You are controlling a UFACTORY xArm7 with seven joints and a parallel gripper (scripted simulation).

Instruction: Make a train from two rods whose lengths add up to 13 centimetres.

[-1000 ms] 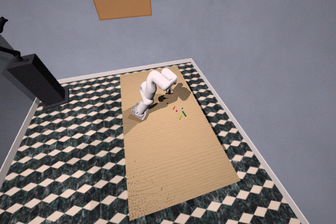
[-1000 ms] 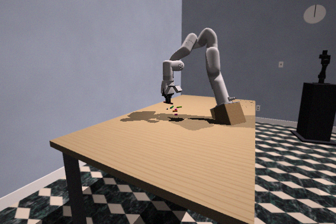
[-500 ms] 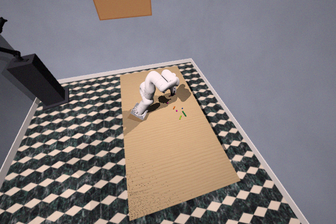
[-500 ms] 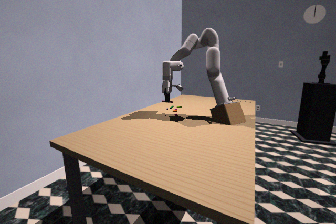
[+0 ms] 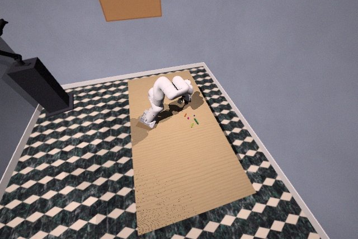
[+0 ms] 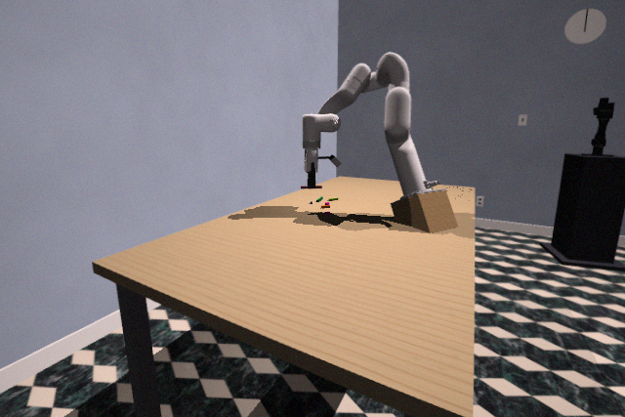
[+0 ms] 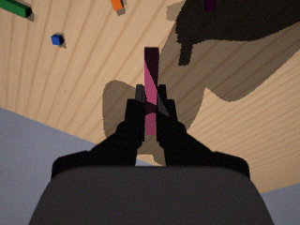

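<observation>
My gripper is now 12 cm above the orange rod, 7 cm to the left of it and 4 cm past it. Also, from my hand: blue rod 12 cm to the right, 12 cm below, 4 cm ahead; then pink rod 2 cm below; then green rod 19 cm to the right, 12 cm below, 2 cm ahead.
</observation>
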